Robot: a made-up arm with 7 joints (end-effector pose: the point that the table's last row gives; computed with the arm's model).
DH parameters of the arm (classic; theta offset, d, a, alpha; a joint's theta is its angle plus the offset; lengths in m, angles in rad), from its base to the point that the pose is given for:
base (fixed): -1.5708 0.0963 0 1.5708
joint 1: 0 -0.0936 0.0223 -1.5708
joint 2: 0 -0.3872 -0.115 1.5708
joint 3: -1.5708 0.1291 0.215 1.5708
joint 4: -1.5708 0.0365 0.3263 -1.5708
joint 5: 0 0.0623 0.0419 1.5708
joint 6: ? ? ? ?
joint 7: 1.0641 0 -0.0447 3.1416
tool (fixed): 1.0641 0.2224 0 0
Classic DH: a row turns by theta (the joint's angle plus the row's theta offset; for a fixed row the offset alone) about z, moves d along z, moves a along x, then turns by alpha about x.
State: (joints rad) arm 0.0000 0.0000 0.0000 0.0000 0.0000 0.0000 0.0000
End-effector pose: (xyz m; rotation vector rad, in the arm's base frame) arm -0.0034 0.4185 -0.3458 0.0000 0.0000 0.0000
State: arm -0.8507 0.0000 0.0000 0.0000 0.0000 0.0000 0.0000
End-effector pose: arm -0.0034 0.6083 0.1193 0.8507 0.0000 0.0000
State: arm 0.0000 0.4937 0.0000 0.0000 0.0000 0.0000 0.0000
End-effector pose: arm -0.2007 0.3199 -0.3458 0.0000 0.0000 0.4937
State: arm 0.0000 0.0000 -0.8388 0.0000 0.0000 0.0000 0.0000
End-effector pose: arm -0.0034 0.3513 -0.0853 0.8388 0.0000 0.0000
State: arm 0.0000 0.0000 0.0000 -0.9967 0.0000 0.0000 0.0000
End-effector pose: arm -0.1525 0.4185 -0.3920 0.0000 -0.9967 0.0000
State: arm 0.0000 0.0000 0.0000 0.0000 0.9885 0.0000 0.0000
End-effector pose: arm 0.3706 0.5340 -0.3458 0.0000 0.0000 -0.9885
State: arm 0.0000 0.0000 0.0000 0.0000 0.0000 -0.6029 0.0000
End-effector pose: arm -0.0702 0.4185 -0.5756 0.0000 -0.6029 0.0000
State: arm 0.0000 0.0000 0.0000 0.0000 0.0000 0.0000 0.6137
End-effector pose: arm 0.0231 0.4238 -0.3458 0.0000 0.0000 -0.6137
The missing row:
joint 6: 0 0.2502 -0.3144 -1.5708
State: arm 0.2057 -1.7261 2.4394 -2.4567 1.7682 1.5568 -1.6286
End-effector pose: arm 0.4320 0.5948 -0.1511 0.3138 0.6291 0.6218
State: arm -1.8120 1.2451 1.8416 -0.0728 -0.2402 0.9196 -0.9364
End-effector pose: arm -0.0548 0.6503 0.4054 -0.2613 -0.2593 0.7547
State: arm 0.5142 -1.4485 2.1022 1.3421 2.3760 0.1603 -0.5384
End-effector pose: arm -0.5118 -0.2830 0.2837 1.2432 -0.0243 0.9343
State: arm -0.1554 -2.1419 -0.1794 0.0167 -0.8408 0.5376 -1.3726
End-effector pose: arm 0.2841 -0.0123 -0.1875 0.5880 -0.0367 0.1053
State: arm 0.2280 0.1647 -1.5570 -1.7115 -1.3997 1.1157 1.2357
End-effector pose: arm -0.3777 0.1626 -0.1367 0.2227 -0.4304 -1.1736
